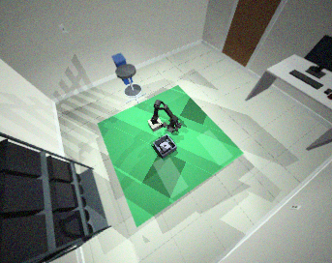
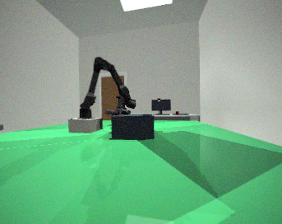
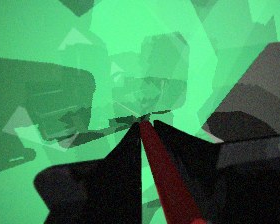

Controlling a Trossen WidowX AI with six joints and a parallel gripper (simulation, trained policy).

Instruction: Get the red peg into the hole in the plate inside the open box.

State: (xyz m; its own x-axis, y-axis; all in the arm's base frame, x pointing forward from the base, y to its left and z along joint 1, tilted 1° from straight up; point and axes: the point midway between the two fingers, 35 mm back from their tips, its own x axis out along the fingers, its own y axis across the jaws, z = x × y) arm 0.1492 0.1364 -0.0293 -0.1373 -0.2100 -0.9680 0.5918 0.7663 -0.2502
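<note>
Now: the plate 20 cm ahead of my gripper tip, 14 cm to the right of it and 4 cm above it. Round my gripper tip: red peg (1 cm to the left, 3 cm above); then grey box (20 cm ahead, 14 cm to the right, 2 cm above).
</note>
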